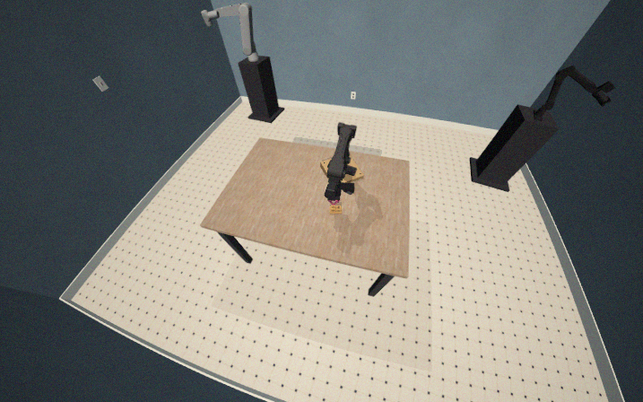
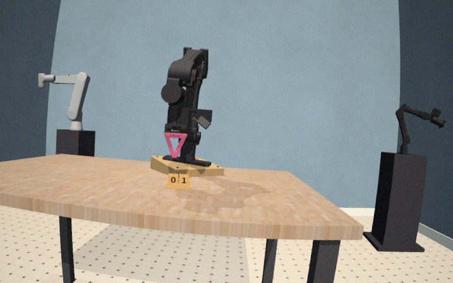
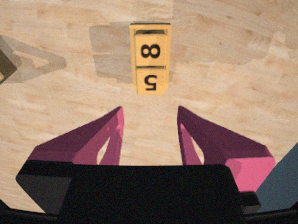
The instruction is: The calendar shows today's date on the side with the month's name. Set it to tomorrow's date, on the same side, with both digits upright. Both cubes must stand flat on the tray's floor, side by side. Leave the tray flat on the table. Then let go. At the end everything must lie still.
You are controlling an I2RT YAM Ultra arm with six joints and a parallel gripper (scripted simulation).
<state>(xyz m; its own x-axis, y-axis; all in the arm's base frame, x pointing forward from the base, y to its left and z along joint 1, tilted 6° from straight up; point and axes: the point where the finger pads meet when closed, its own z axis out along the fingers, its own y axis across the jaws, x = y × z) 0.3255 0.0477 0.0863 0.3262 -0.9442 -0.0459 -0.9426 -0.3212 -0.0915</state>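
Now: the digit cube 80 mm below my hand. From my hand the other things lie so: tan tray (90 mm below, 20 mm to the left, 10 mm behind).
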